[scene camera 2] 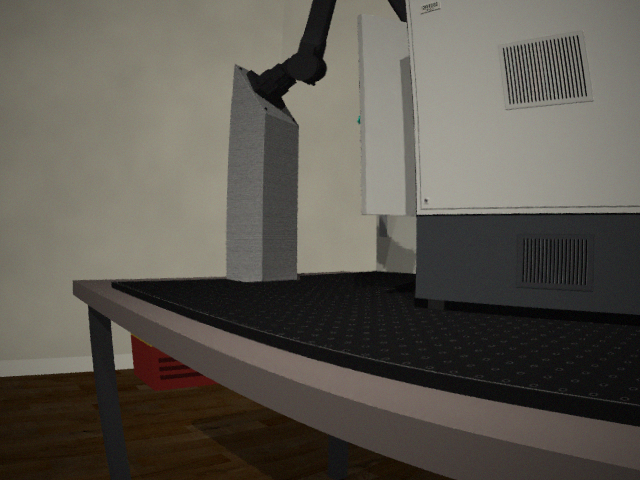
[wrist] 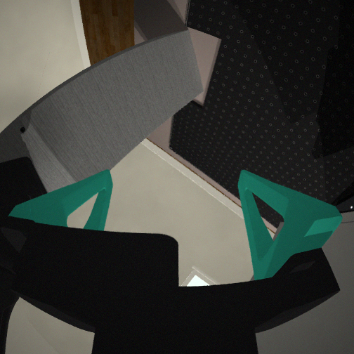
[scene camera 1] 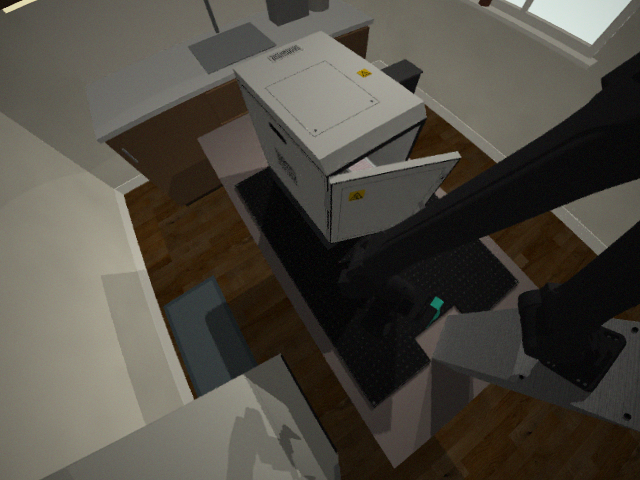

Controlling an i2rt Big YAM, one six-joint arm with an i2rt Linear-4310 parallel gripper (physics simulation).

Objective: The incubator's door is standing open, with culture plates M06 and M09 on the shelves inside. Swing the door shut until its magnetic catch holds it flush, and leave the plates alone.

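Seen in the pictures: gripper, fingertip midpoint: (scene camera 1: 421, 304); arm's base, origin of the base link: (scene camera 2: 263, 91) (scene camera 1: 581, 352).
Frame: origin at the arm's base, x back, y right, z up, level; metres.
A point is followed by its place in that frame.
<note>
The incubator (scene camera 1: 323, 98) {y -0.149, x -0.760, z 0.077 m} (scene camera 2: 465, 155) {y 0.056, x -0.691, z -0.256 m} stands with its white door (scene camera 1: 385, 193) {y -0.107, x -0.503, z -0.050 m} (scene camera 2: 385, 118) {y 0.024, x -0.488, z -0.167 m} ajar, hinged at the left corner in scene camera 1. A pale pink patch shows in the gap above the door; plates M06 and M09 cannot be told apart or read. My gripper (scene camera 1: 436, 305) (wrist: 175, 176) is open and empty, its teal fingers wide apart. It is on the outer side of the door, and the arm covers the door's lower right part in scene camera 1. In scene camera 2 the door hides nearly all of the gripper. No contact with the door can be made out.
The grey arm pedestal (scene camera 1: 480, 335) {y -0.027, x -0.047, z -0.237 m} (scene camera 2: 245, 196) {y 0.065, x -0.049, z -0.281 m} (wrist: 125, 100) stands at the table's edge, beside the black perforated board (scene camera 1: 382, 377) {y -0.316, x -0.035, z -0.473 m} (scene camera 2: 310, 320) {y 0.255, x -0.607, z -0.472 m} (wrist: 240, 65). A counter (scene camera 1: 149, 87) stands behind the incubator. A red box (scene camera 2: 165, 369) is below the table.
</note>
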